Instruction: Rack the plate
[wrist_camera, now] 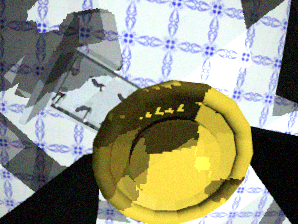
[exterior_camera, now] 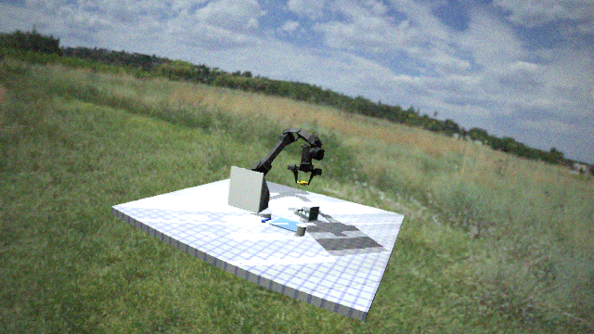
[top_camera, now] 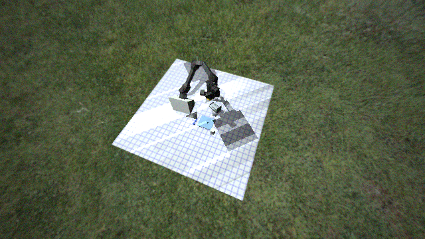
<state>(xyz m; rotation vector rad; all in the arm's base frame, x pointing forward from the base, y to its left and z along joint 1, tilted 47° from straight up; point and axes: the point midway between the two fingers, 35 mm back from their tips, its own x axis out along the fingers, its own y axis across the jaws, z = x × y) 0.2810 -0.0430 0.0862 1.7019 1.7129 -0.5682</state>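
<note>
My gripper tip is 16 cm above the black dish rack, 4 cm short of it and 3 cm to the right of it. From my gripper tip the other things lie so: blue pen (19 cm to the right, 18 cm below, 12 cm behind).
</note>
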